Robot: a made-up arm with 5 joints.
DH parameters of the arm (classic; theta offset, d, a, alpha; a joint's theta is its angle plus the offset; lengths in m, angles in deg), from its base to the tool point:
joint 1: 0 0.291 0 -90
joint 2: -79.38 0 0.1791 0
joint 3: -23.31 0 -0.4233 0
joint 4: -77.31 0 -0.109 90
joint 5: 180 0.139 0 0
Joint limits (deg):
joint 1: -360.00..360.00
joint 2: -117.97..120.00
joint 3: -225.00..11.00
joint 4: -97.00..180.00
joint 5: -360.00..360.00
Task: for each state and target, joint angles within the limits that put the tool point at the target. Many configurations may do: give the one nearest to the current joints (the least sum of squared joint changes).
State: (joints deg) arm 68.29 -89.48 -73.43 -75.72 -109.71
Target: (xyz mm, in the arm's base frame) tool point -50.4 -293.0 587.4
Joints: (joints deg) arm 80.24 -114.42 -48.47 -97.00 -109.71
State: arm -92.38 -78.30 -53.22 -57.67 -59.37
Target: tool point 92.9 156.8 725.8
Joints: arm -120.65 -95.10 -48.51 -78.51 -59.37
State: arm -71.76 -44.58 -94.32 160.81 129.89
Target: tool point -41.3 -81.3 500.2
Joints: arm -116.93 -70.86 -48.49 180.00 129.89
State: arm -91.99 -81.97 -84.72 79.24 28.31
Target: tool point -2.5 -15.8 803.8
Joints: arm -98.99 -89.25 -74.86 94.12 28.31
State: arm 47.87 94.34 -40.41 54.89 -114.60
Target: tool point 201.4 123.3 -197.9
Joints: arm 31.48 52.52 -58.00 61.95 -114.60
